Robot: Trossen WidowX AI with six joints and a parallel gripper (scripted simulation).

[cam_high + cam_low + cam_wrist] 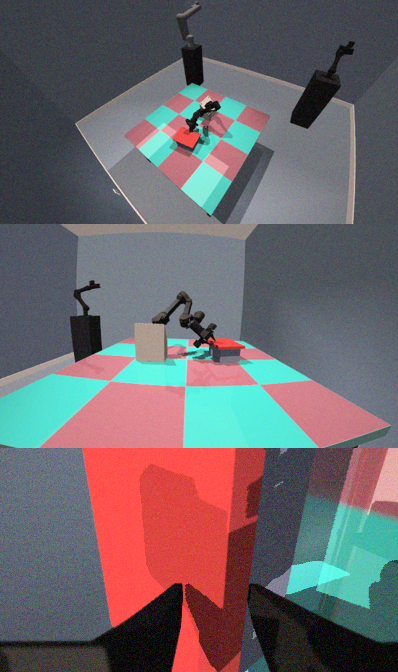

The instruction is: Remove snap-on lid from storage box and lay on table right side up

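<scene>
My gripper tip is 8 cm short of the red lid and 1 cm to the right of it. From my gripper tip the other things lie so: grey storage box: 8 cm ahead, 1 cm to the left, 5 cm below.
</scene>
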